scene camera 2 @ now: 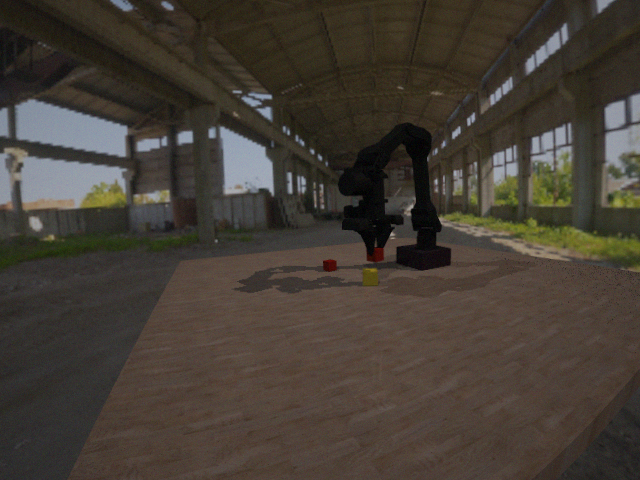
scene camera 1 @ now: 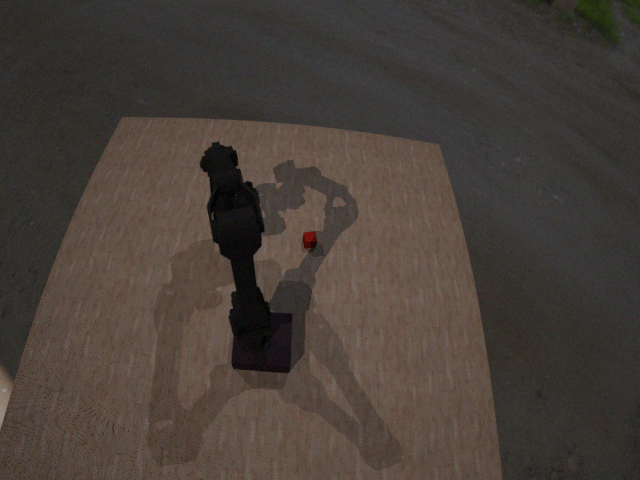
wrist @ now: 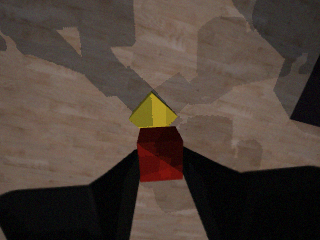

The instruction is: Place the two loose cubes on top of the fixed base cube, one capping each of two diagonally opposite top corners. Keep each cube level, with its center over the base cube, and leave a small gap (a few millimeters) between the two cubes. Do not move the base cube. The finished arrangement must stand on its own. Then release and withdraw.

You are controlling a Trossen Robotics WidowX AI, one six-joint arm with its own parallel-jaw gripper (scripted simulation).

Labels:
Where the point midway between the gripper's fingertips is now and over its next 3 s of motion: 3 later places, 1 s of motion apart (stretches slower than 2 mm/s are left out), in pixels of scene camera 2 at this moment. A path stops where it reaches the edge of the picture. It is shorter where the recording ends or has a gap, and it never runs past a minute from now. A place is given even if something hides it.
My gripper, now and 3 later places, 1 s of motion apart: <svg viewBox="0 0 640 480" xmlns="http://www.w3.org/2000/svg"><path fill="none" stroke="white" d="M375 254L375 263L375 255L335 238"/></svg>

